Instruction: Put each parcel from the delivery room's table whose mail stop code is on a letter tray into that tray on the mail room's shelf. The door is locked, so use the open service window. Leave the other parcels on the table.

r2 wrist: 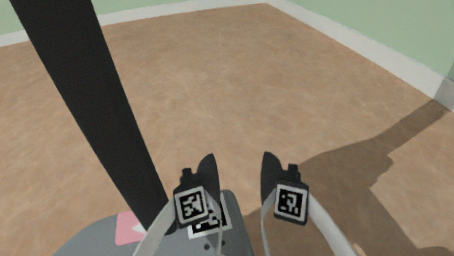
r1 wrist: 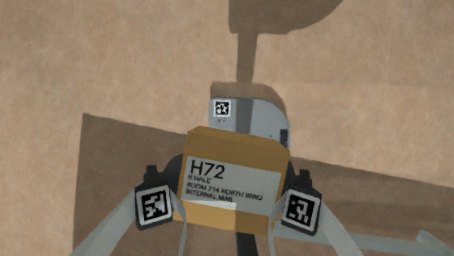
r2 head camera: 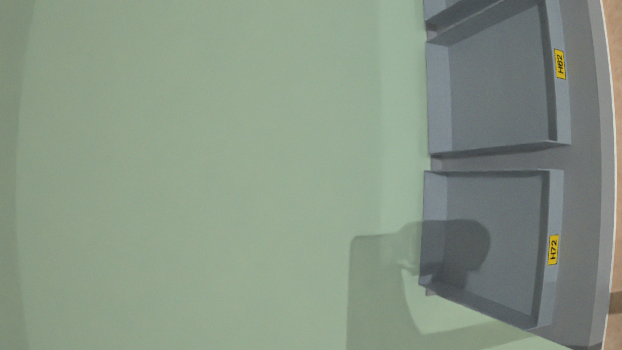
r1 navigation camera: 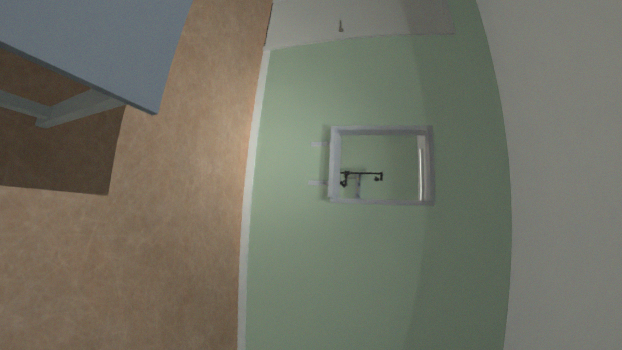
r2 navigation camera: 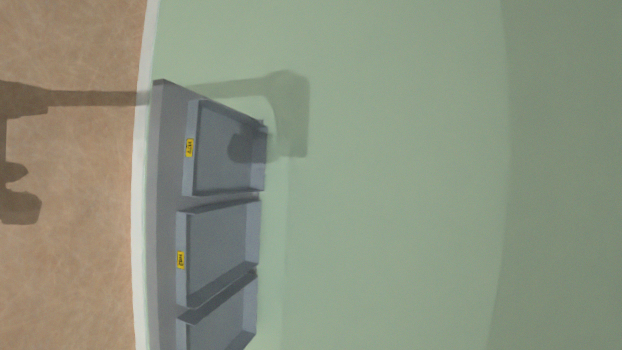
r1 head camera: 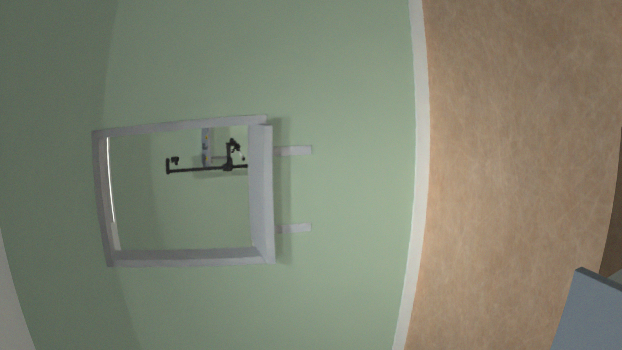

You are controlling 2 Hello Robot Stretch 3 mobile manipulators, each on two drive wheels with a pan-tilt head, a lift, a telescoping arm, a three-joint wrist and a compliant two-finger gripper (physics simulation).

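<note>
The r1 gripper [r1 wrist: 231, 175] is shut on an ochre parcel [r1 wrist: 237, 142] marked H72, held above r1's grey base. The open service window shows as a grey frame [r1 head camera: 261, 195] [r1 navigation camera: 335, 165] in the green wall, in r1's head and navigation views. In r2's views, grey letter trays stand in a row on the shelf [r2 head camera: 580, 200] [r2 navigation camera: 165, 200]: the H72 tray [r2 head camera: 495, 200] [r2 navigation camera: 220, 170] and the H62 tray [r2 head camera: 495, 95] [r2 navigation camera: 217, 250] have bare insides, and a third tray [r2 navigation camera: 220, 325] is partly cut off. The r2 gripper [r2 wrist: 240, 172] is open, with no parcel between its fingers.
A corner of the blue-grey delivery table [r1 head camera: 595, 310] [r1 navigation camera: 115, 45] shows in r1's head and navigation views. Through the window, the dark mast and arm of r2 [r1 head camera: 200, 170] [r1 navigation camera: 365, 173] show. A pale door [r1 navigation camera: 375, 17] is set in the green wall. A dark mast [r2 wrist: 95, 100] crosses r2's wrist view.
</note>
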